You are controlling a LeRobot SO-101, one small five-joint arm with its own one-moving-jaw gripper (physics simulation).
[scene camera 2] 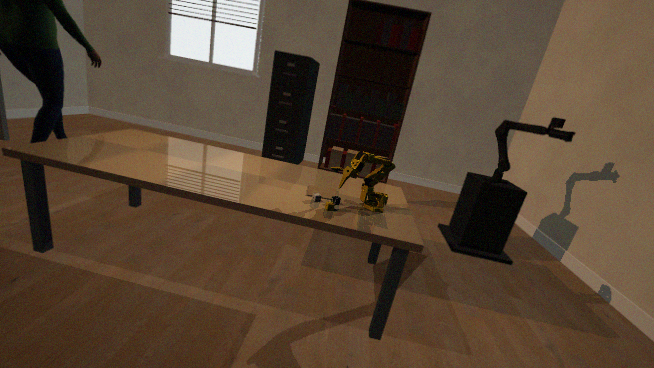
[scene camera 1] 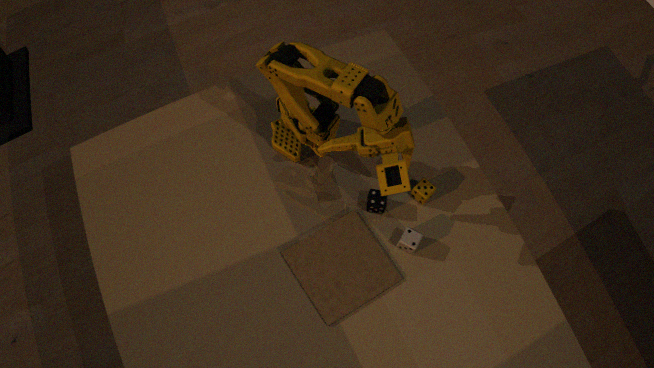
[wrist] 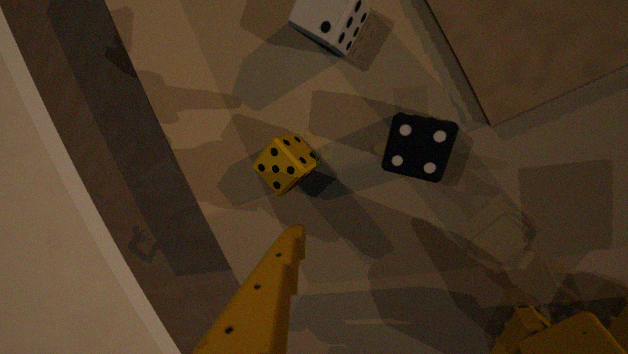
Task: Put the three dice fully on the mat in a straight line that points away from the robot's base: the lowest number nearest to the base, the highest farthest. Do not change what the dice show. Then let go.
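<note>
A white die shows two on top and lies off the mat, beside its right edge in scene camera 1. A black die shows four and lies off the mat, close to its near corner. A yellow die shows five and lies farther from the mat. My gripper is wide open, empty and above the table, with the fixed jaw on the yellow die's near side in the wrist view. That jaw's tip is hidden in scene camera 1.
The table carries the arm, its perforated base part and the mat. The table's edge runs beyond the yellow die in scene camera 1. A dark pedestal with another arm stands off the table's end; a person stands past the far end.
</note>
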